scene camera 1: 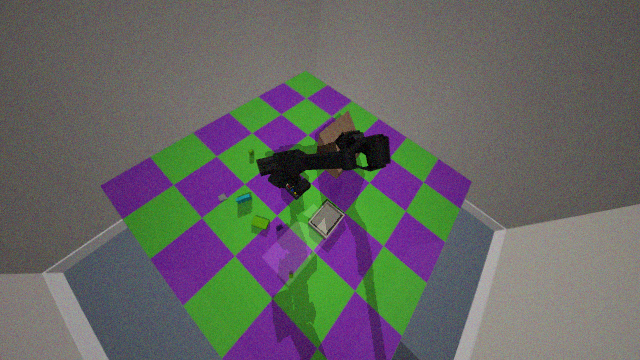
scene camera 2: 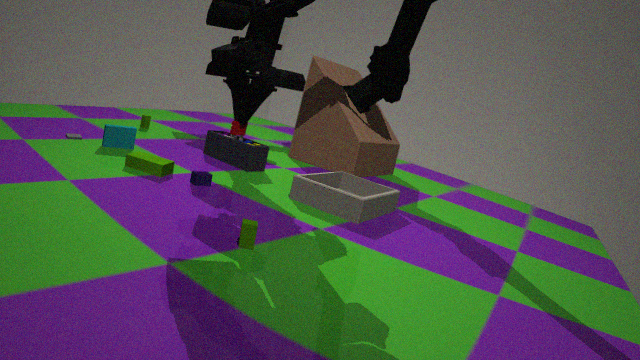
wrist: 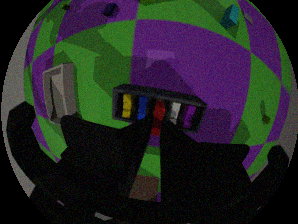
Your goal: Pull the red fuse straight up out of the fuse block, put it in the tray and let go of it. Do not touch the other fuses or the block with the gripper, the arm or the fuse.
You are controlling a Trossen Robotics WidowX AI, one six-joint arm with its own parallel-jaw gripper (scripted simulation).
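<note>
There's a red fuse held in my gripper [scene camera 2: 239,124], and you'd find the gripper [wrist: 157,120] in the wrist view too.
</note>
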